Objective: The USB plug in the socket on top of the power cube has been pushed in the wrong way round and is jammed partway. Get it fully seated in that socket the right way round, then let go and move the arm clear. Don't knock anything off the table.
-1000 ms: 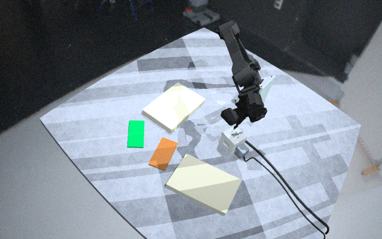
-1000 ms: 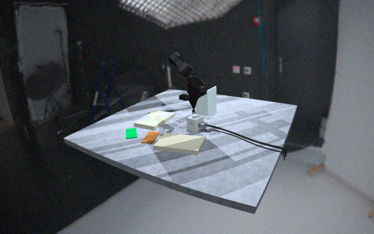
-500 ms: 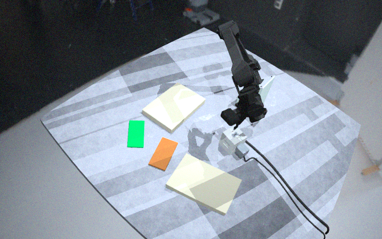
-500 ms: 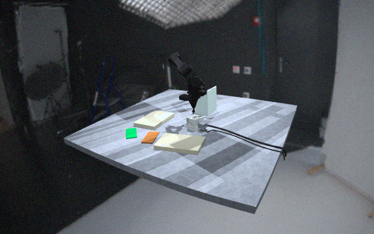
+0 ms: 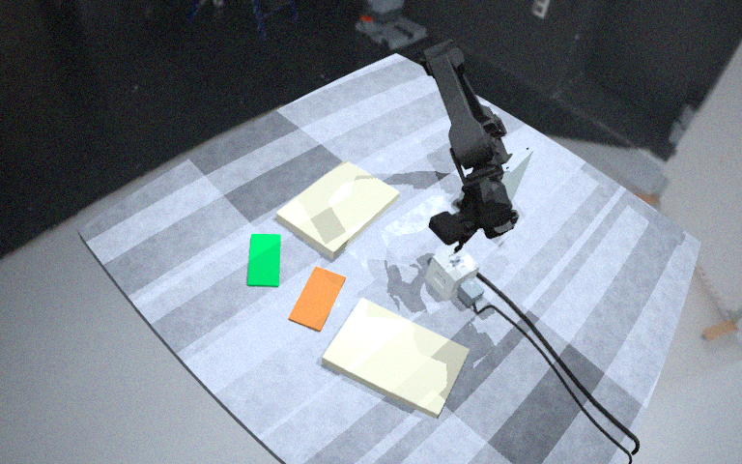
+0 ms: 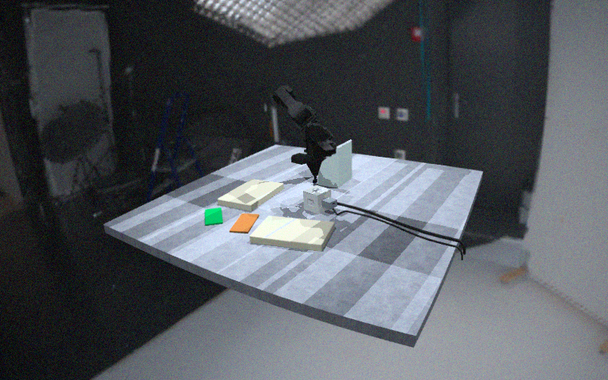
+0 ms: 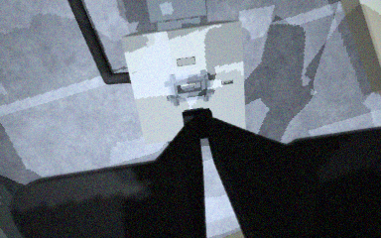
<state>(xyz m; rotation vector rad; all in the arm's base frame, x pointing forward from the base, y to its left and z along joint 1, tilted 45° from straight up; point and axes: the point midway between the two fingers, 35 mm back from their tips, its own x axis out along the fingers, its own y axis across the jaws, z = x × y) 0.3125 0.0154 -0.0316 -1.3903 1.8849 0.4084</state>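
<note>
Right now my gripper tip is 2 cm above the dark USB plug. From my gripper tip the other things lie so: USB socket 6 cm below; then orange card 21 cm ahead, 20 cm to the right, 13 cm below; then green card 35 cm to the right, 20 cm ahead, 13 cm below.
</note>
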